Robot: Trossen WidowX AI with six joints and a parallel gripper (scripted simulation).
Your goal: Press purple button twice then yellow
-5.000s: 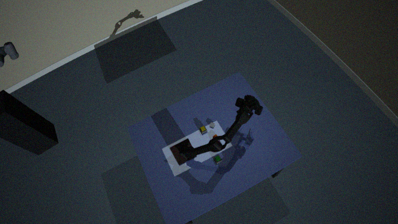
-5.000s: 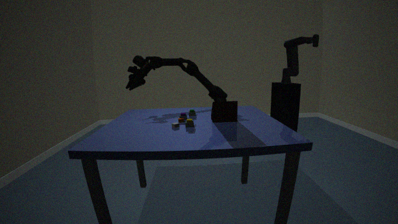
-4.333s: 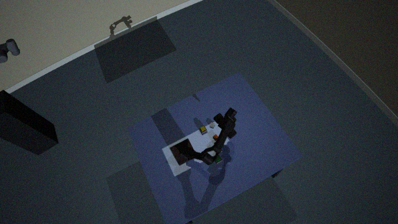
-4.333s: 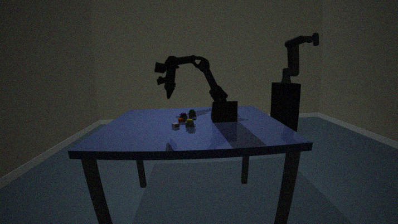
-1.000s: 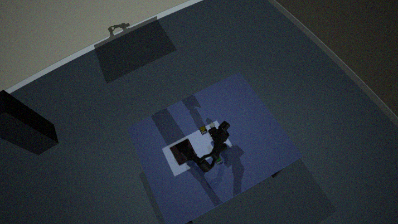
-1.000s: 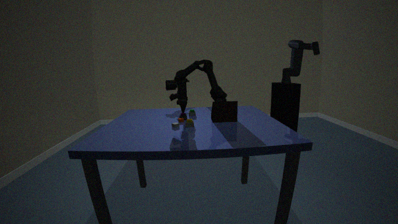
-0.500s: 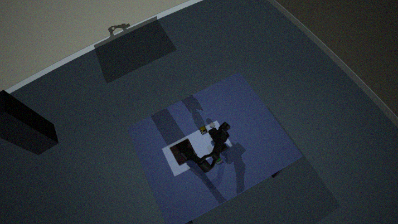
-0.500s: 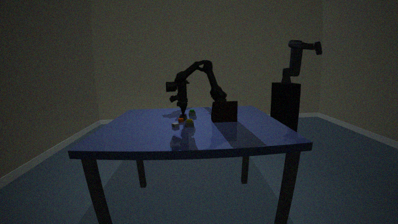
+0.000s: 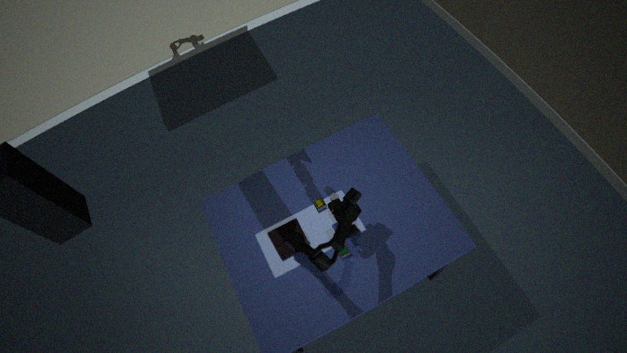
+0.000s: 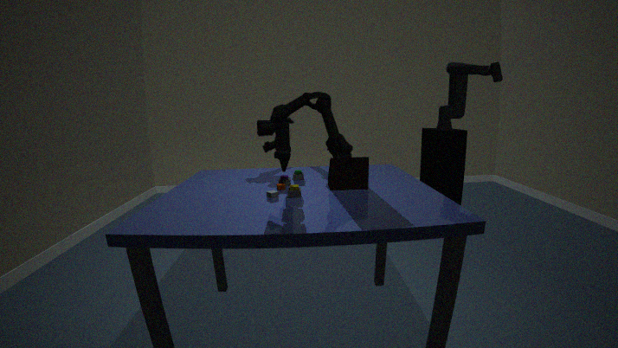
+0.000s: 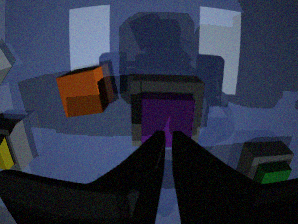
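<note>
The purple button is 3 cm below my gripper tip. From my gripper tip the other things lie so: green button: 7 cm behind, 10 cm to the right, 3 cm below; orange block: 1 cm ahead, 6 cm to the left, 5 cm below; yellow button: 3 cm behind, 17 cm to the left, 3 cm below.
</note>
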